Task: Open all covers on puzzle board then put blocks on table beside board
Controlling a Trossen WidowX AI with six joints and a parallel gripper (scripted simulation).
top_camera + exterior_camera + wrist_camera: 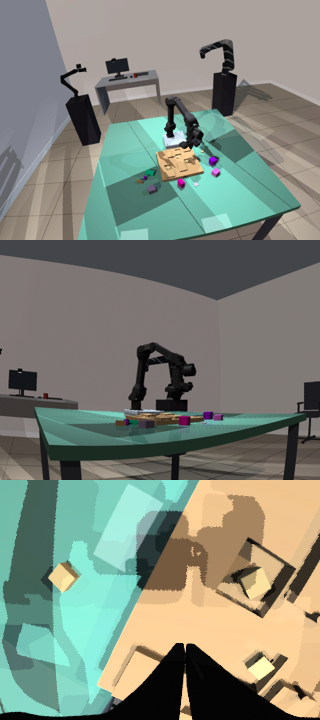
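The tan puzzle board lies 30 mm ahead of my gripper tip, 110 mm to the right of it and 60 mm below it. Round my gripper tip: grey tile (250 mm ahead, 60 mm to the right, 80 mm below); magenta block (230 mm ahead, 150 mm to the right, 60 mm below); green block (60 mm ahead, 340 mm to the right, 80 mm below).
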